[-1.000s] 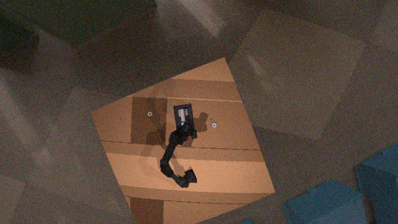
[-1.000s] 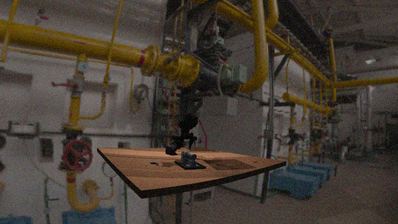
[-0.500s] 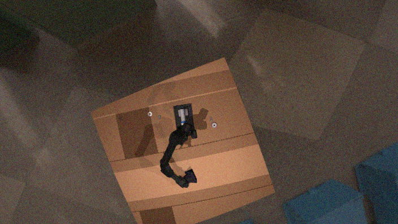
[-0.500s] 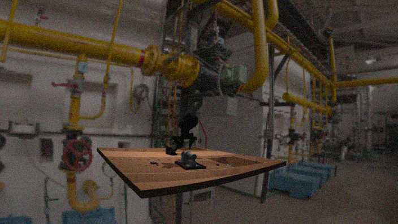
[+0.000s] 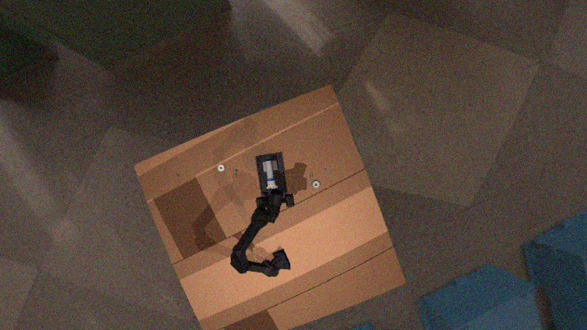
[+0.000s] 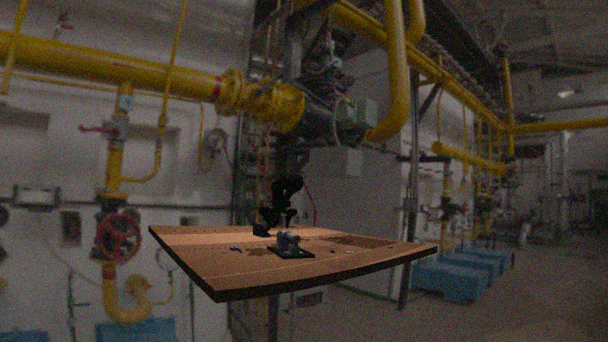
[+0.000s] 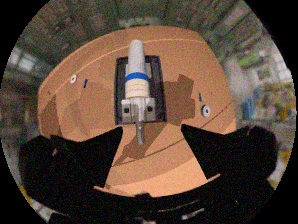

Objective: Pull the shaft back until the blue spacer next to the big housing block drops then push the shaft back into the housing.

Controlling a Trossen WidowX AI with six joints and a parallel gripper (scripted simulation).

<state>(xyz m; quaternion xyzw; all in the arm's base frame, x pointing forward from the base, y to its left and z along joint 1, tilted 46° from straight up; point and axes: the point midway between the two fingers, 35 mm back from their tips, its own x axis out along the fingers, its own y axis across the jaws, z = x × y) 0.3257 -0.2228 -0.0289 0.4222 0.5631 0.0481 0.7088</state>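
My gripper tip is now 4 cm short of the grey shaft and 2 cm above it. Also, from my gripper tip: blue spacer (9 cm ahead, 1 cm to the right, 3 cm below).
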